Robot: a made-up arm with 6 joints. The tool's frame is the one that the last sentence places.
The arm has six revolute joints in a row. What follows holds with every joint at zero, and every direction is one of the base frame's.
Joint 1 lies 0.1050 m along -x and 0.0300 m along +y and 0.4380 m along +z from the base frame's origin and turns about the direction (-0.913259, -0.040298, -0.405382), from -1.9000 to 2.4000 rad.
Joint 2 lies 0.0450 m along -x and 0.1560 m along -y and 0.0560 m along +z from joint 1 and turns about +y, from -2.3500 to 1.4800 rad.
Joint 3 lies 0.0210 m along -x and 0.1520 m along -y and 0.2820 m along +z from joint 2 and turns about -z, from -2.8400 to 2.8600 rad.
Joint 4 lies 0.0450 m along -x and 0.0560 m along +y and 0.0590 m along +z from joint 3 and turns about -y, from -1.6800 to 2.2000 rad.
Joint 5 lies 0.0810 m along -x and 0.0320 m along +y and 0.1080 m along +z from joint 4 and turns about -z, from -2.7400 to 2.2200 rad.
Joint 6 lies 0.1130 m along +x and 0.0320 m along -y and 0.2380 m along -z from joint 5 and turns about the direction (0.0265, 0.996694, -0.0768), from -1.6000 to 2.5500 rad.
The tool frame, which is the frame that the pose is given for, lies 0.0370 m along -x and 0.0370 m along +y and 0.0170 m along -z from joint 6; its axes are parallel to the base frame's.
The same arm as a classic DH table. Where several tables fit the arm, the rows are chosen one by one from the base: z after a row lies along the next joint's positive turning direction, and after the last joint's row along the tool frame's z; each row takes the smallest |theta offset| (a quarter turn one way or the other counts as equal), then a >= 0, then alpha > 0; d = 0 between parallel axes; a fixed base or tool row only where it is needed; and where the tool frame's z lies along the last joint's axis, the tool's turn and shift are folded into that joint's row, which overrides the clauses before.
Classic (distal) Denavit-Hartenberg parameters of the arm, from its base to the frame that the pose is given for. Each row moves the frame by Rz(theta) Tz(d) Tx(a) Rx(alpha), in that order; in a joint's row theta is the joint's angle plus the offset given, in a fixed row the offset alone. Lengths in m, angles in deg.
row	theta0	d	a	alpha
base (fixed)	-87.47	0.4839	-0.0346	113.92
joint 1	-88.98	0.1317	-0.0694	92.31
joint 2	-66.06	-0.3073	-0.0210	-90.00
joint 3	0.00	-0.3410	-0.0450	-90.00
joint 4	0.00	-0.0880	-0.0810	90.00
joint 5	1.52	0.1322	0.1138	85.60
joint 6	0.00	0.0070	-0.0380	94.40
tool (fixed)	1.52	-0.0142	0.0000	0.00
Joint limits (deg, base to tool): -108.86..137.51 -134.65..84.80 -162.72..163.87 -96.26..126.05 -156.99..127.20 -91.67..146.10

